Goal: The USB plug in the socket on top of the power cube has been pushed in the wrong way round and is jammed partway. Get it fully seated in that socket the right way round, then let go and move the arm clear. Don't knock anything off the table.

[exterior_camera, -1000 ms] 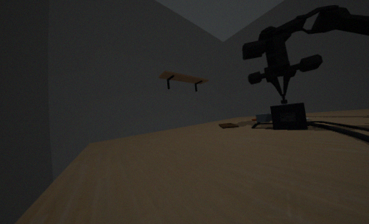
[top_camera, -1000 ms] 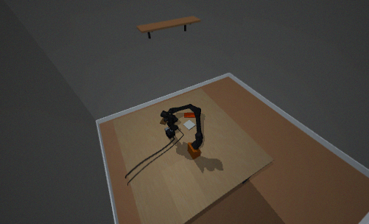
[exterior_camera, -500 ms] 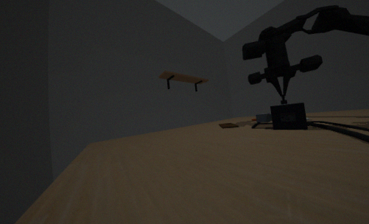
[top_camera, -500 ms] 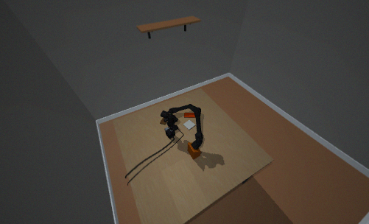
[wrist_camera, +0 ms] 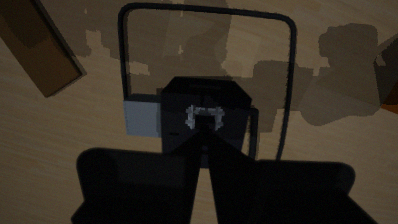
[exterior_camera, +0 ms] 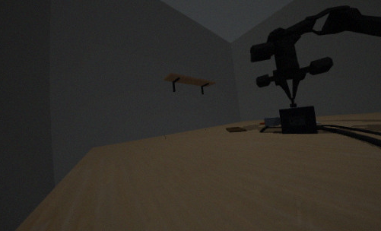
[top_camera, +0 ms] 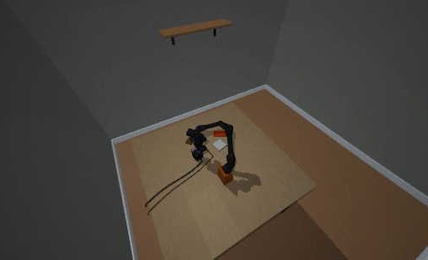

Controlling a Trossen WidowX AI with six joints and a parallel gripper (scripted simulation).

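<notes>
Right now my gripper tip is 2 cm above the metal USB plug. From my gripper tip the other things lie so: flat brown plate: 23 cm ahead, 2 cm to the right, 10 cm below.
</notes>
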